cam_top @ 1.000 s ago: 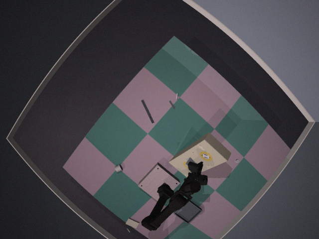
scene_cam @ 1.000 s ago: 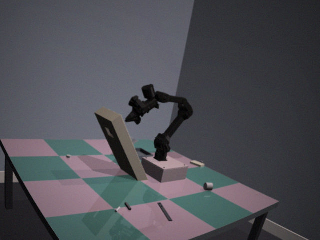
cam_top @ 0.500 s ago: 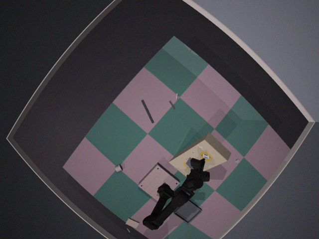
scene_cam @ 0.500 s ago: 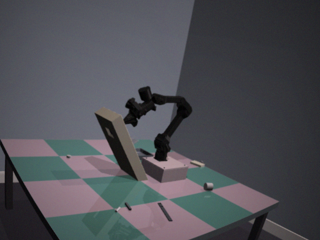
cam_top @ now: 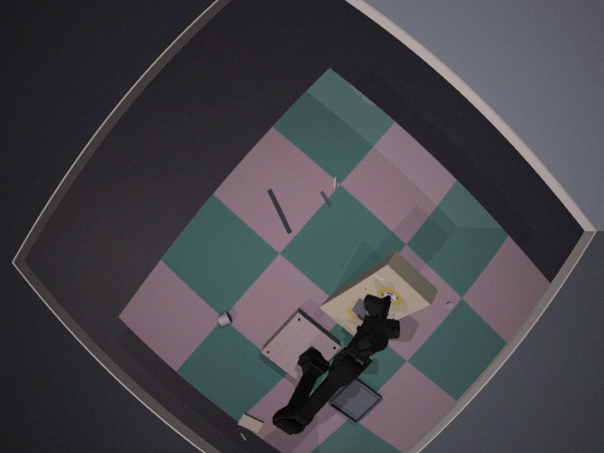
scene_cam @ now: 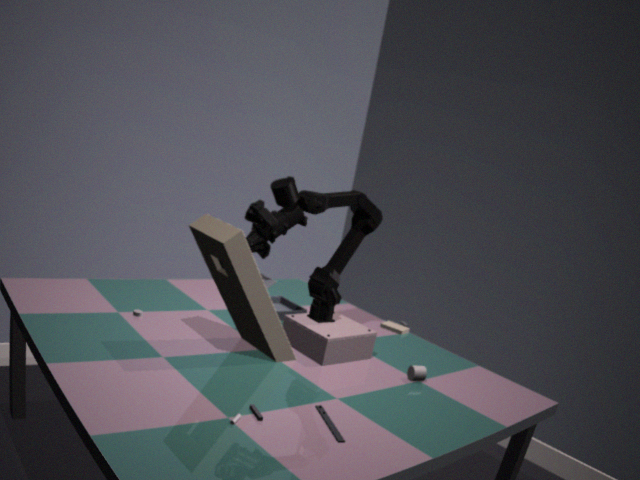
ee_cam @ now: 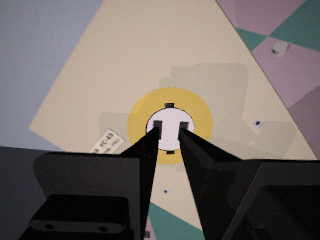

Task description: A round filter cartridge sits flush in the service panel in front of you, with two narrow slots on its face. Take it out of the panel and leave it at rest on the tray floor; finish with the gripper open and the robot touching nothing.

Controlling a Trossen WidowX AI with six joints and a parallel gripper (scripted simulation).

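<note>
Right now the white round filter cartridge is 2 cm ahead of my gripper tip and 2 cm below it. Round my gripper tip: short dark piece (8 cm ahead, 34 cm to the left, 29 cm below); grey tray (36 cm behind, 32 cm to the right, 28 cm below).
</note>
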